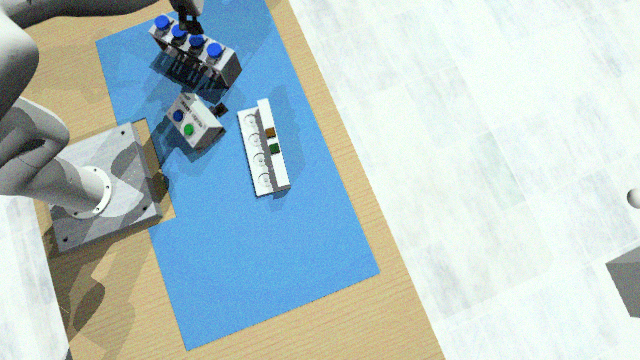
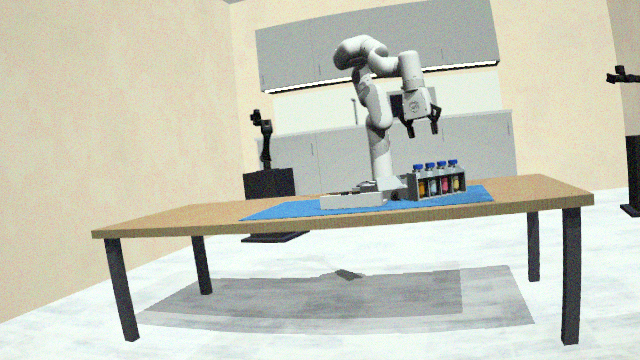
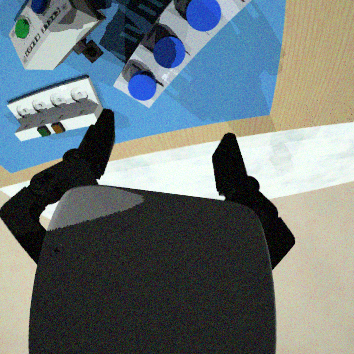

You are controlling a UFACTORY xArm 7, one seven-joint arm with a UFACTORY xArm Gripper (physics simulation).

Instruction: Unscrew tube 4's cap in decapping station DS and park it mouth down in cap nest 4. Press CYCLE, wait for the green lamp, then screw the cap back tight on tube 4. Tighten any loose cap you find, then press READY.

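Seen in the pictures: gripper, fingertip midpoint: (image 1: 199,13) (image 2: 423,136) (image 3: 168,133); arm's base, origin of the base link: (image 1: 87,192).
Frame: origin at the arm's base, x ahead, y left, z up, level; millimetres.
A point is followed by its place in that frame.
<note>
My gripper (image 1: 190,26) (image 2: 423,134) {x 363, y 287, z 175 mm} (image 3: 168,133) {x 363, y 287, z 175 mm} is open and empty, high above the grey tube rack (image 1: 232,70) {x 390, y 235, z 5 mm} (image 2: 413,187) {x 395, y 240, z 7 mm} (image 3: 192,40) {x 320, y 319, z 55 mm}. Four tubes stand upright there under blue caps, including one end cap (image 1: 215,50) {x 369, y 252, z 81 mm} (image 2: 418,166) {x 382, y 262, z 75 mm} (image 3: 142,86) {x 364, y 257, z 81 mm} and the other end cap (image 1: 162,22) {x 252, y 356, z 81 mm} (image 2: 453,162) {x 266, y 365, z 72 mm}. Tube numbers and cap tightness cannot be read. The white unit (image 1: 280,170) {x 463, y -40, z 5 mm} (image 2: 350,201) {x 470, y 36, z -18 mm} (image 3: 80,121) {x 453, y 108, z 5 mm} has four ring-shaped nests with no caps on them. Its green lamp (image 1: 274,148) {x 459, y 12, z 13 mm} (image 3: 44,131) {x 458, y 19, z 13 mm} looks dark, beside an amber-brown lamp (image 1: 270,132) {x 456, y 53, z 13 mm} (image 3: 58,127) {x 454, y 59, z 13 mm}.
A button box (image 1: 207,134) {x 310, y 76, z 18 mm} (image 3: 65,42) {x 308, y 145, z 13 mm} with a blue button (image 1: 178,115) {x 251, y 132, z 32 mm} (image 3: 39,5) {x 253, y 138, z 34 mm} and a green button (image 1: 188,130) {x 270, y 91, z 30 mm} (image 3: 22,28) {x 271, y 101, z 33 mm} stands between the rack and the arm base (image 1: 125,170) {x 98, y 36, z -1 mm}. A small black fixture (image 1: 220,110) {x 339, y 154, z -35 mm} (image 3: 92,51) {x 338, y 162, z -34 mm} is beside it on the blue mat (image 1: 260,250) {x 381, y -208, z -40 mm}.
</note>
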